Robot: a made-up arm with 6 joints. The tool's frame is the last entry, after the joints. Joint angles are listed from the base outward. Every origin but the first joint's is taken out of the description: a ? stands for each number. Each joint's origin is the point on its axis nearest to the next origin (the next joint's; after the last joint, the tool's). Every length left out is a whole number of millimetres.
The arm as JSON. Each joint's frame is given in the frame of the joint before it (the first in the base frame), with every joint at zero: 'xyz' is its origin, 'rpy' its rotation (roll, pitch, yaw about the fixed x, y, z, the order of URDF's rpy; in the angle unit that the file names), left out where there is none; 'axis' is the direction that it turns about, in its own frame. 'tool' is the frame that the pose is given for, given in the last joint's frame.
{
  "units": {
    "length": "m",
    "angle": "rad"
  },
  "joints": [
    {
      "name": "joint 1",
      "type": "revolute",
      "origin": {
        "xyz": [
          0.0,
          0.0,
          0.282
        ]
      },
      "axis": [
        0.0,
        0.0,
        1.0
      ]
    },
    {
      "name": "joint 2",
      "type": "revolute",
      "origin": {
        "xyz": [
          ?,
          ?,
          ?
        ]
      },
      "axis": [
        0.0,
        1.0,
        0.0
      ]
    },
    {
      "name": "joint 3",
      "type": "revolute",
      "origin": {
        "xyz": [
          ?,
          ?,
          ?
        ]
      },
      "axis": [
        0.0,
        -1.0,
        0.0
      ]
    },
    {
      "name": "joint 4",
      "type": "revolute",
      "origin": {
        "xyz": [
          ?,
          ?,
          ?
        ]
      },
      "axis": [
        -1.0,
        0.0,
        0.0
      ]
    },
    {
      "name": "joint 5",
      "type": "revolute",
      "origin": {
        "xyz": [
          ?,
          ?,
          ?
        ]
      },
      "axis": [
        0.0,
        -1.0,
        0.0
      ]
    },
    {
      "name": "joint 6",
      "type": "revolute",
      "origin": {
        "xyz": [
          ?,
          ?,
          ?
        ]
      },
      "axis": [
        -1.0,
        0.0,
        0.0
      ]
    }
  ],
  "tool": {
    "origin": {
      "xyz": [
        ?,
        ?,
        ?
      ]
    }
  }
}
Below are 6 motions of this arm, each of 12 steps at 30 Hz.
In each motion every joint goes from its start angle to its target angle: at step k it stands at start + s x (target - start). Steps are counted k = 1, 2, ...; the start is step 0. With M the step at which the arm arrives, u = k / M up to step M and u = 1 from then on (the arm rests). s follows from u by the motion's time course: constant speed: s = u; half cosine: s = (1 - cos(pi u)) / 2; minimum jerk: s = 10 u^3 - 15 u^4 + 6 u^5.
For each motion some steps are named. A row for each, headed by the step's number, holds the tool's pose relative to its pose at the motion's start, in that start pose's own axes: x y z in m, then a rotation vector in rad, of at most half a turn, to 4 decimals.
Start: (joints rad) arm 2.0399 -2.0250 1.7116 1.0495 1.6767 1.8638
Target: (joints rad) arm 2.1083 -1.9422 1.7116 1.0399 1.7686 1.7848
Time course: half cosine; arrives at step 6
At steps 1, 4, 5, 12:
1: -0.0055 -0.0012 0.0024 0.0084 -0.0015 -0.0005
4: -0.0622 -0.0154 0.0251 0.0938 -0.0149 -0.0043
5: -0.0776 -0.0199 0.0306 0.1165 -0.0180 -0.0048
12: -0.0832 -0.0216 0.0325 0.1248 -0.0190 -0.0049

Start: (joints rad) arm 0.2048 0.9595 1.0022 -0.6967 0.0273 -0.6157
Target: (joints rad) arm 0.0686 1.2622 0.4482 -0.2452 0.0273 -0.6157
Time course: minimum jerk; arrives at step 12
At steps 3, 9, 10, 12:
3: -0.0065 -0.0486 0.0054 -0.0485 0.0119 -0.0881
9: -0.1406 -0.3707 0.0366 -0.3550 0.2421 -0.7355
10: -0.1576 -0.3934 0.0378 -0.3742 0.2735 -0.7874
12: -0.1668 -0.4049 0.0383 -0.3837 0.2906 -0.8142

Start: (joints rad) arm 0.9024 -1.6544 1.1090 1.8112 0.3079 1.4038
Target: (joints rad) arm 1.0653 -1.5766 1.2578 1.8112 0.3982 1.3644
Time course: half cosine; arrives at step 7
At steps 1, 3, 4, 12:
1: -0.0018 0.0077 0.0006 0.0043 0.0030 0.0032
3: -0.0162 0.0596 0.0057 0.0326 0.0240 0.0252
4: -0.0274 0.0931 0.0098 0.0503 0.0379 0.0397
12: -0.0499 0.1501 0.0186 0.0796 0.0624 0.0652

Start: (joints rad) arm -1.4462 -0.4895 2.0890 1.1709 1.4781 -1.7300
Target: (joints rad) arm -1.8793 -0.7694 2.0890 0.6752 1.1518 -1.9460
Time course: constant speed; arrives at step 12
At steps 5, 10, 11, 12:
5: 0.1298 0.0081 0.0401 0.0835 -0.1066 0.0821
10: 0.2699 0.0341 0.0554 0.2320 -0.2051 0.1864
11: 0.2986 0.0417 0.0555 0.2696 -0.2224 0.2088
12: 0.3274 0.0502 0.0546 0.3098 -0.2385 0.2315

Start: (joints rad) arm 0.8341 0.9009 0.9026 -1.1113 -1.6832 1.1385
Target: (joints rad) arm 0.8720 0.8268 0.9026 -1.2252 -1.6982 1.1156
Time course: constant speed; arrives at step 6
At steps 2, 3, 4, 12:
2: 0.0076 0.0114 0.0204 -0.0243 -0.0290 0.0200
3: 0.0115 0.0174 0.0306 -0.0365 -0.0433 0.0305
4: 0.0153 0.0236 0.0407 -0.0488 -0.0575 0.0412
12: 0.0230 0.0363 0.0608 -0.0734 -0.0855 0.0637

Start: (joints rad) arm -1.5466 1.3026 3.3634 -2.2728 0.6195 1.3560
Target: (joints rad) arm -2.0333 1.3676 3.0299 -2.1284 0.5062 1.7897
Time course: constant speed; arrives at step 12
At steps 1, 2, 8, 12:
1: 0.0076 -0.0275 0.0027 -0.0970 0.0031 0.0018
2: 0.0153 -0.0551 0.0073 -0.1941 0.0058 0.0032
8: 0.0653 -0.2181 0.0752 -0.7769 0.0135 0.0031
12: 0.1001 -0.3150 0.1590 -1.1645 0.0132 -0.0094

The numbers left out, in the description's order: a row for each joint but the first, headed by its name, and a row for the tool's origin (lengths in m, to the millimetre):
joint 2: 0.0 0.0 0.0
joint 3: 0.0 0.0 0.493
joint 4: 0.451 0.0 0.0
joint 5: 0.0 -0.187 0.0
joint 6: 0.0 0.0 0.0
tool: 0.0 0.0 0.0

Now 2 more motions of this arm.
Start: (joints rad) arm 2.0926 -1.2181 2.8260 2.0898 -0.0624 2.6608
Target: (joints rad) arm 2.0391 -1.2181 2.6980 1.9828 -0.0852 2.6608
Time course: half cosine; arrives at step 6
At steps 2, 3, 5, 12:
2: 0.0037 -0.0111 -0.0046 0.0355 0.0031 -0.0312
3: 0.0071 -0.0224 -0.0095 0.0705 0.0056 -0.0629
5: 0.0120 -0.0426 -0.0186 0.1299 0.0085 -0.1187
12: 0.0127 -0.0458 -0.0201 0.1390 0.0088 -0.1274

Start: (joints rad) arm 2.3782 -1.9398 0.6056 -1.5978 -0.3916 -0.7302
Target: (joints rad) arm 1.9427 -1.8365 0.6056 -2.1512 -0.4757 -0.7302
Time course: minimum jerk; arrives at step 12
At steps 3, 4, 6, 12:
3: 0.0175 -0.0332 -0.0233 0.0342 0.0340 -0.0298
4: 0.0333 -0.0682 -0.0470 0.0698 0.0670 -0.0611
6: 0.0655 -0.1674 -0.1099 0.1687 0.1461 -0.1488
12: 0.0840 -0.3458 -0.2082 0.3434 0.2444 -0.3034

